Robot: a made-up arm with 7 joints.
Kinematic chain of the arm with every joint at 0, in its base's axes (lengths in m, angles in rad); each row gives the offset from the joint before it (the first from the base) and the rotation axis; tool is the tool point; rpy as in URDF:
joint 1: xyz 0 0 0.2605 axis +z
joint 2: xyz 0 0 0 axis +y
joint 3: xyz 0 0 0.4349 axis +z
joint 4: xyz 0.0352 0 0 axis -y
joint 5: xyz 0.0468 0 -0.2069 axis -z
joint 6: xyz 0 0 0 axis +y
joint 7: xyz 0.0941 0 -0.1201 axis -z
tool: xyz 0 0 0 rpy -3.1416 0 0
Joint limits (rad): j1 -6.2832..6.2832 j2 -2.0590..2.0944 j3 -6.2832..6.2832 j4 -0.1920..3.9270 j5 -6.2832..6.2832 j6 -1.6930..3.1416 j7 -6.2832..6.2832
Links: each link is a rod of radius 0.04 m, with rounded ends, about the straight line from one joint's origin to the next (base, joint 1, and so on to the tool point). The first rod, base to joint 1, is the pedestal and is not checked.
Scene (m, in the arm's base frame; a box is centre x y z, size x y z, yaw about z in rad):
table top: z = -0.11
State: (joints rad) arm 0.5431 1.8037 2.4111 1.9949 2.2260 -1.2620 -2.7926
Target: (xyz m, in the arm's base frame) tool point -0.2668 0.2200 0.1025
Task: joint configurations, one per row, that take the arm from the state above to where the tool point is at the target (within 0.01 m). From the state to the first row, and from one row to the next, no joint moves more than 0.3 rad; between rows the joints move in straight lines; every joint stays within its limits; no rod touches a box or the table.
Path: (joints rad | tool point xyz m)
1: 0.7874 1.8618 2.3335 1.8470 2.2674 -1.2112 -2.7926 | 0.1469 0.4646 0.1929
2: 1.0317 1.9200 2.2560 1.6991 2.3087 -1.1603 -2.7926 | 0.0052 0.4587 0.1670
3: 1.2760 1.9781 2.1784 1.5512 2.3501 -1.1095 -2.7926 | -0.1198 0.4081 0.1427
4: 1.5203 2.0363 2.1008 1.4033 2.3915 -1.0586 -2.7926 | -0.2135 0.3233 0.1208
5: 1.7646 2.0944 2.0232 1.2554 2.4328 -1.0078 -2.7926 | -0.2668 0.2200 0.1025

